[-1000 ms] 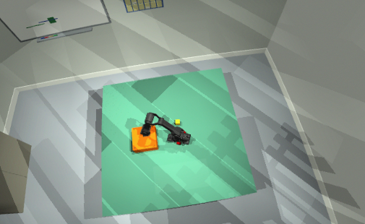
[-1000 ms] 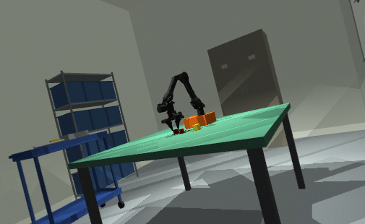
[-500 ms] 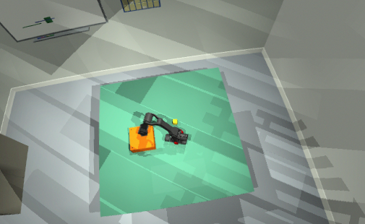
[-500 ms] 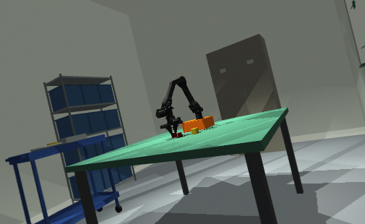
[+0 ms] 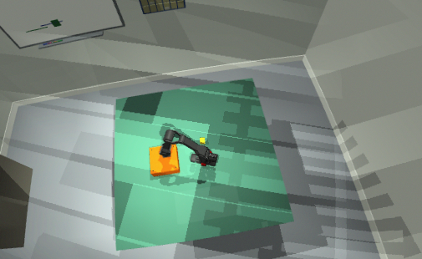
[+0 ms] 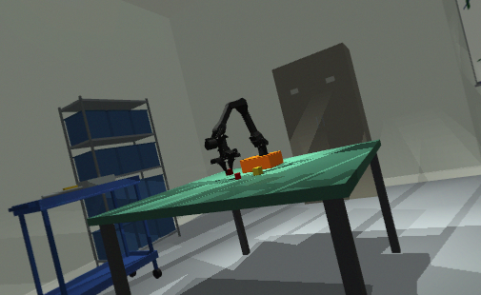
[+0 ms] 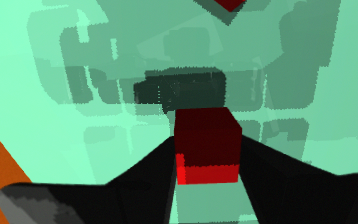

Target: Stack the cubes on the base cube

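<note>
Right now my gripper tip is 200 mm to the right of the yellow cube, 20 mm short of it and 20 mm above it.
</note>
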